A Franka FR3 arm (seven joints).
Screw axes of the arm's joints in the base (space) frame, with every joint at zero. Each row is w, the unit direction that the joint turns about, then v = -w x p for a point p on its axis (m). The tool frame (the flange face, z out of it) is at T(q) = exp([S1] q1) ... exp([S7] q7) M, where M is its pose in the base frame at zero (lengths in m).
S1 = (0, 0, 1, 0.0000, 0.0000, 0.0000)
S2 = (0, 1, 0, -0.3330, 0.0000, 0.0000)
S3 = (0, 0, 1, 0.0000, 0.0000, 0.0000)
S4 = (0, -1, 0, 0.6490, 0.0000, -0.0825)
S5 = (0, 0, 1, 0.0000, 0.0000, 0.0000)
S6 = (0, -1, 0, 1.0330, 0.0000, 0.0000)
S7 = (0, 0, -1, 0.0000, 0.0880, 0.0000)
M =
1 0 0 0.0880
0 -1 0 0.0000
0 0 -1 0.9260
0 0 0 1
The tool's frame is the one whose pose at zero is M.
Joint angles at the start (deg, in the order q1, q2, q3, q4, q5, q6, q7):
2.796 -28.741 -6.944 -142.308 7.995 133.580 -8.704
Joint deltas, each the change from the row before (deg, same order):
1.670 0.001 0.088 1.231 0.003 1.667 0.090
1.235 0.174 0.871 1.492 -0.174 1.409 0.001
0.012 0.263 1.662 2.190 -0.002 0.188 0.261
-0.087 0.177 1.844 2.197 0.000 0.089 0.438
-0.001 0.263 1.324 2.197 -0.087 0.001 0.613
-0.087 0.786 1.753 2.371 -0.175 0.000 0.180
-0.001 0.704 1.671 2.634 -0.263 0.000 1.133
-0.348 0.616 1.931 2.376 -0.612 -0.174 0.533
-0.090 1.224 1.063 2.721 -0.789 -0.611 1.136
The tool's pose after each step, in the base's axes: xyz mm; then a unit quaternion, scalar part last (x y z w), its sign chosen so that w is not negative. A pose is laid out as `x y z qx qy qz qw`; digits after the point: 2 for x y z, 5 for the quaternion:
429.85 -20.29 514.43 -0.97682 -0.01569 -0.20229 0.06830
435.56 -5.19 529.77 -0.97175 -0.03326 -0.22442 0.06505
440.63 8.17 548.45 -0.96735 -0.04524 -0.24180 0.06101
444.21 23.10 567.61 -0.96251 -0.05671 -0.25892 0.05760
447.33 34.82 585.74 -0.95786 -0.06361 -0.27449 0.05587
451.83 50.49 601.26 -0.95333 -0.07749 -0.28713 0.05205
455.23 66.71 619.61 -0.94817 -0.08404 -0.30211 0.05131
457.03 83.01 635.61 -0.94320 -0.09655 -0.31456 0.04591
462.12 93.90 648.86 -0.94073 -0.09967 -0.32126 0.04335

